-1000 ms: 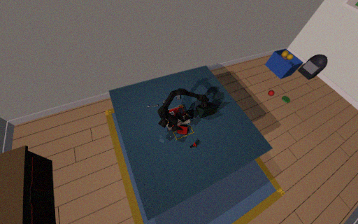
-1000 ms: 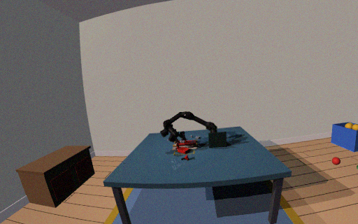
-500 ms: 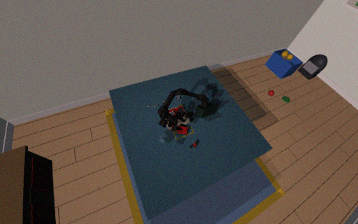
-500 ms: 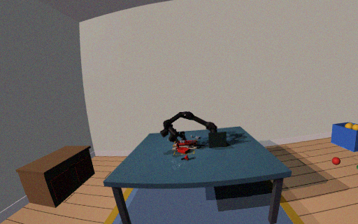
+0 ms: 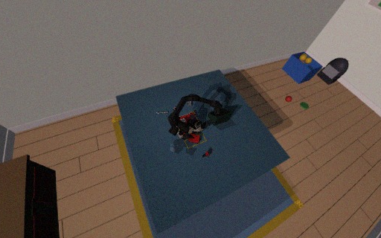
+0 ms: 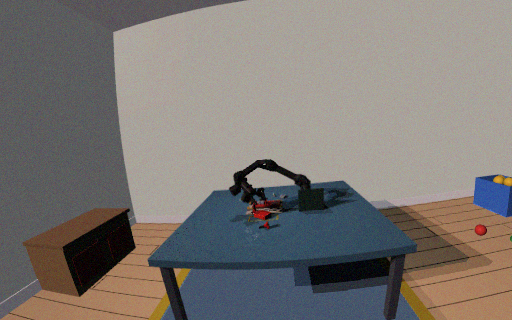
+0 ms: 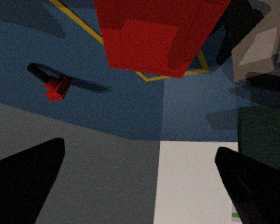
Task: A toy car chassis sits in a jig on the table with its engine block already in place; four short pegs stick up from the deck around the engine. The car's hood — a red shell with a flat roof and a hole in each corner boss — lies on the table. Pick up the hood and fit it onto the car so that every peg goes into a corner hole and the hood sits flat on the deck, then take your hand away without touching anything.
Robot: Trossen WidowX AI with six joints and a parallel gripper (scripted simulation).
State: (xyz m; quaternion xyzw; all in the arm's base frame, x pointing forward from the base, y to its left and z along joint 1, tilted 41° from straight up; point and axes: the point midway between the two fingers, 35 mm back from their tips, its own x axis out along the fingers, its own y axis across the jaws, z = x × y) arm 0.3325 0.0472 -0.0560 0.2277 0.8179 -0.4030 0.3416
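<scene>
The red hood lies 80 mm below my gripper tip.
</scene>
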